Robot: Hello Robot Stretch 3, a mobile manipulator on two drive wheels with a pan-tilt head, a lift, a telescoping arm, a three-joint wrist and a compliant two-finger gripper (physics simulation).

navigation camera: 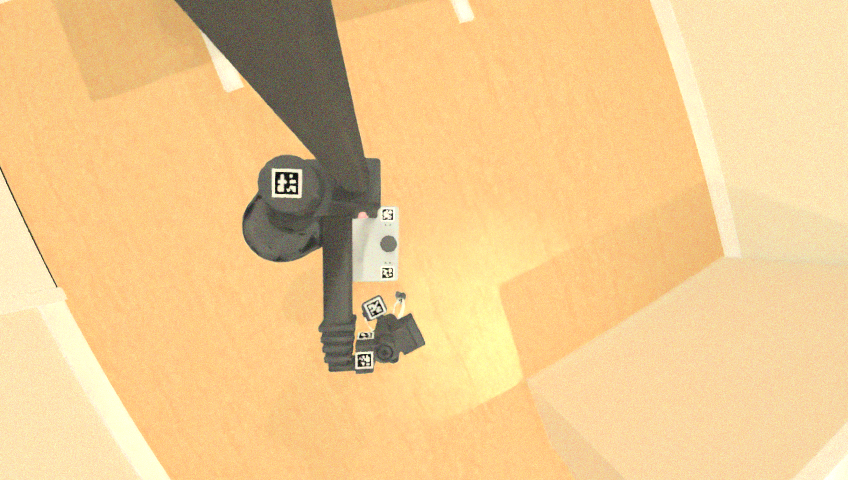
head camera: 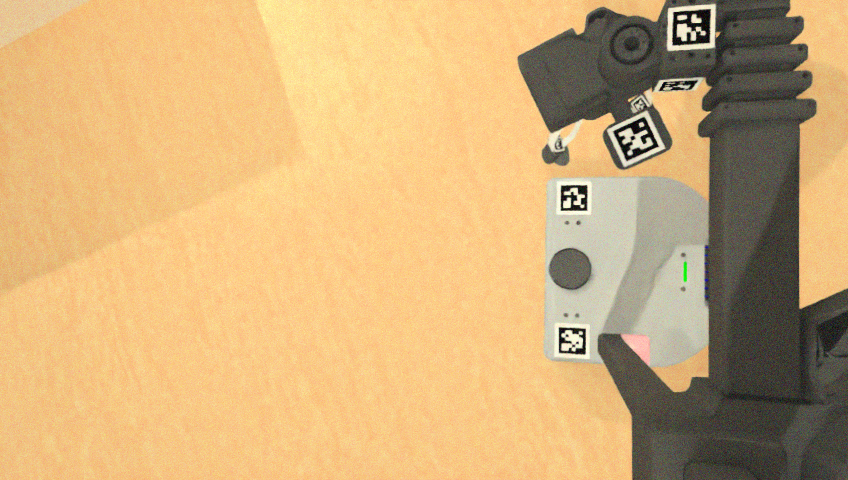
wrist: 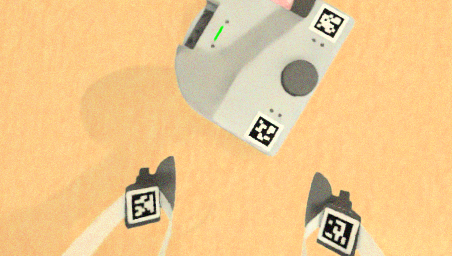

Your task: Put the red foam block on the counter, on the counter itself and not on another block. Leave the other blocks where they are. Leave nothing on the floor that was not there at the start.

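Seen in the pictures: gripper, fingertip midpoint: (head camera: 596, 137) (wrist: 241, 183); robot's base, link origin: (navigation camera: 387, 242) (head camera: 569, 268) (wrist: 284, 89).
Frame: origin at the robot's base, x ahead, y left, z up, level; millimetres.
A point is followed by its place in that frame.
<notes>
My gripper (wrist: 241, 183) {x -20, y -176, z 461 mm} is open with its fingers wide apart, and bare floor shows between them in the wrist view. In the head view it hangs beyond the end of the robot's base, partly hidden by the wrist. A small pink-red patch (head camera: 641, 345) {x -120, y 132, z 161 mm} (navigation camera: 363, 215) {x -108, y 125, z 161 mm} (wrist: 283, 2) {x -105, y 122, z 161 mm} shows on the base beside the mast foot, partly covered; I cannot tell what it is. I cannot make out the red foam block, the other blocks or the counter top for certain.
The robot's grey base (head camera: 601, 249) {x -51, y -37, z 160 mm} (navigation camera: 368, 258) {x -86, y -65, z 160 mm} (wrist: 245, 95) {x -73, y -85, z 160 mm} lies close to the gripper. The arm (head camera: 752, 237) {x -100, y -26, z 820 mm} (navigation camera: 337, 267) {x -103, y -7, z 820 mm} runs alongside it. White feet (navigation camera: 227, 68) (navigation camera: 462, 10) stand on the floor at the top of the navigation view. A large beige surface (navigation camera: 702, 356) {x 1483, y -530, z 450 mm} is at lower right.
</notes>
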